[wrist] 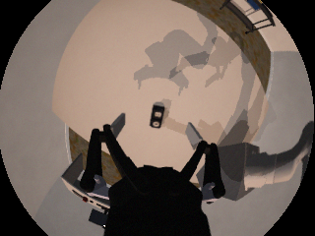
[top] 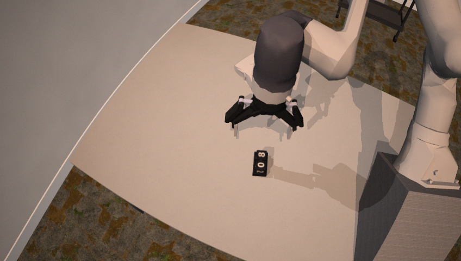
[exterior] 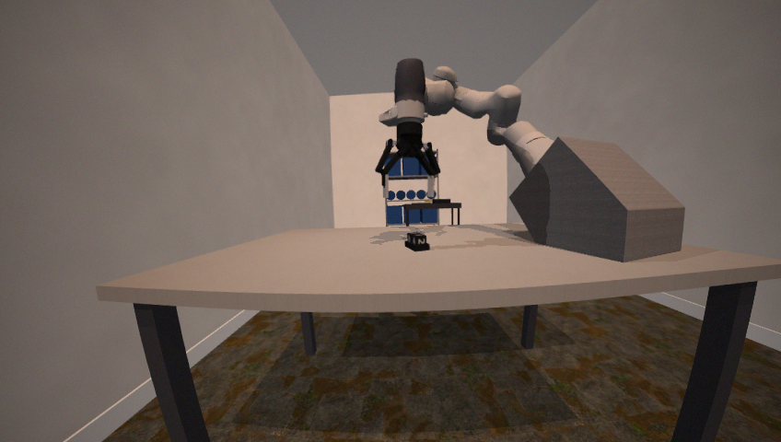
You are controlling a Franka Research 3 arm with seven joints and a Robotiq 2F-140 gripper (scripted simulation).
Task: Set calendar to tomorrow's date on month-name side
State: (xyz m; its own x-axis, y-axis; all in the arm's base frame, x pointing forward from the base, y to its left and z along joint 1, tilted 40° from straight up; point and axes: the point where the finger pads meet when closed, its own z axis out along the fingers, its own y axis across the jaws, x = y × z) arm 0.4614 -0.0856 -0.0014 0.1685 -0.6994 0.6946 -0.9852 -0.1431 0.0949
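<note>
The tray lies 1 cm behind my hand, 3 cm to the left of it and 15 cm below it.
</note>
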